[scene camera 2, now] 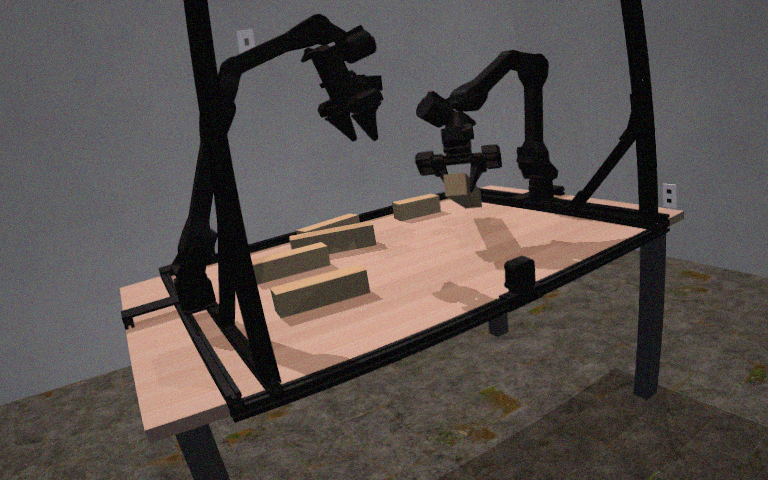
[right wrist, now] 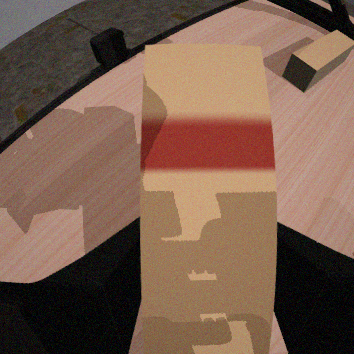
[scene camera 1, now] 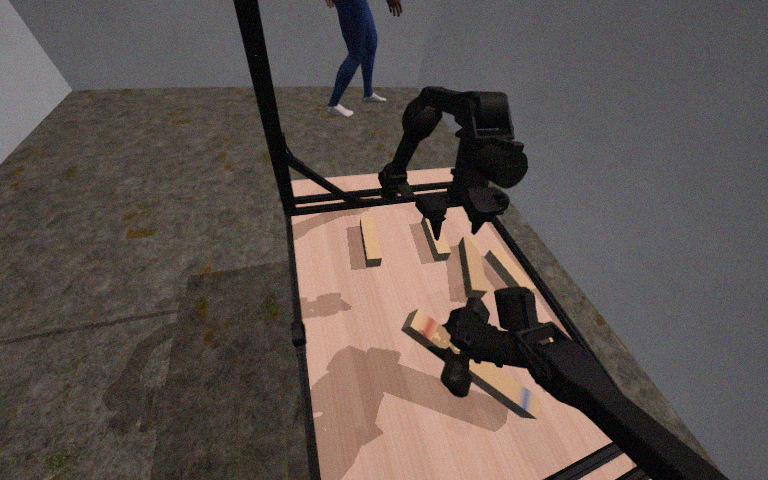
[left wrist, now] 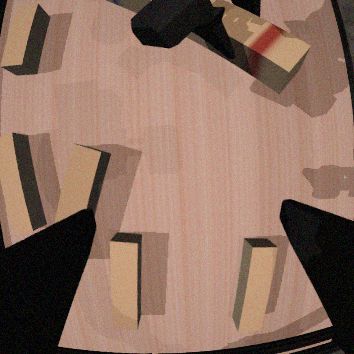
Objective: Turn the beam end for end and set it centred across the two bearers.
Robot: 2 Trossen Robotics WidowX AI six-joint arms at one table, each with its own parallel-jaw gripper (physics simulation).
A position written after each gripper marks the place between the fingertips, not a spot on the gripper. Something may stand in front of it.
The left gripper (scene camera 2: 365, 140) is open, with nothing in its grasp. The right gripper (scene camera 1: 432, 338) carries a long beam (scene camera 1: 488, 377), which touches nothing else.
